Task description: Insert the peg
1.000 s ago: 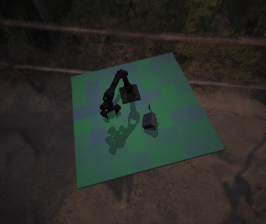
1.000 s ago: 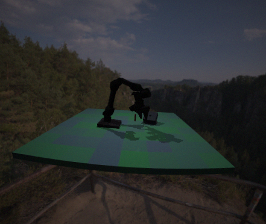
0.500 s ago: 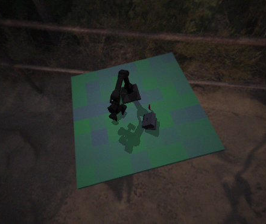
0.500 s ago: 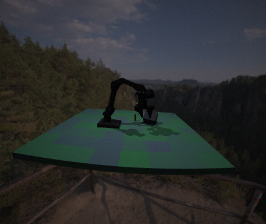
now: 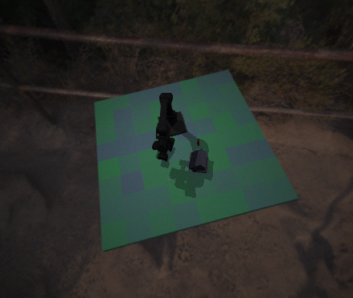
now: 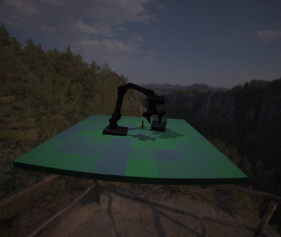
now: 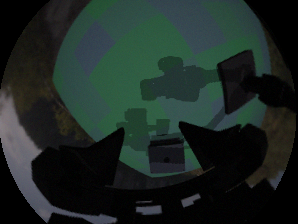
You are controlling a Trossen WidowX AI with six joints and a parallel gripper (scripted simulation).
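Now: gripper tip 8 cm past the dark red peg, 25 cm to the right of it and 6 cm above it. Also, from my gripper tip: panel 7 cm ahead, 19 cm to the left, 5 cm below.
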